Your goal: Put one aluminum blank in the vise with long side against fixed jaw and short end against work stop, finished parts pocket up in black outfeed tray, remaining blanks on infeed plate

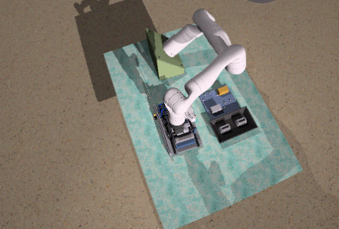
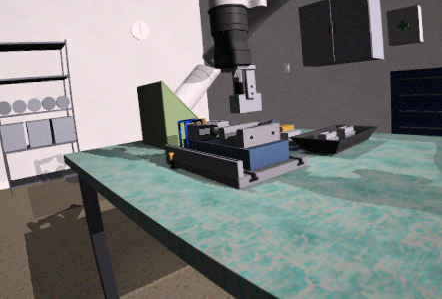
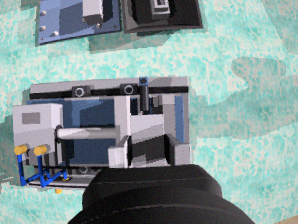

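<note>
My hand is 30 mm above the gray blank. The rest, counted from my hand: fixed jaw: 30 mm ahead, 10 mm to the left, 90 mm below; blue infeed plate: 140 mm behind, 280 mm to the left, 170 mm below; vise: 70 mm behind, 130 mm below.
</note>
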